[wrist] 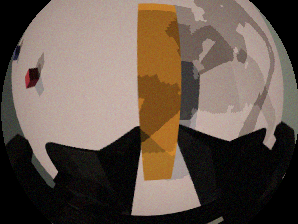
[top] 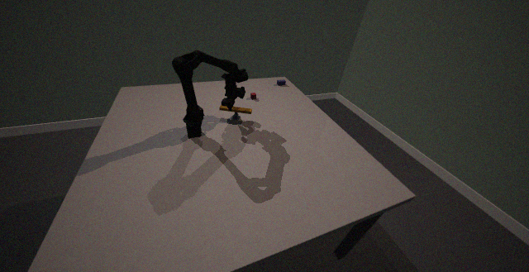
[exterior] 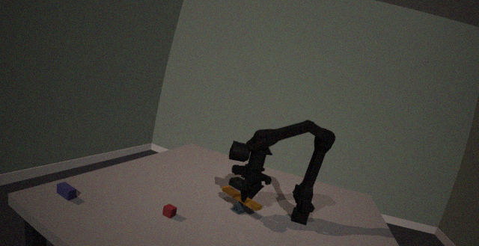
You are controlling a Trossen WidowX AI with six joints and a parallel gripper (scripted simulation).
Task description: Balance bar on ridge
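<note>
My gripper tip is now 2 cm short of the orange bar and 1 cm to the left of it. Also, from my gripper tip: blue block (52 cm ahead, 40 cm to the left, 4 cm below); red cube (21 cm to the left, 21 cm ahead, 4 cm below).
</note>
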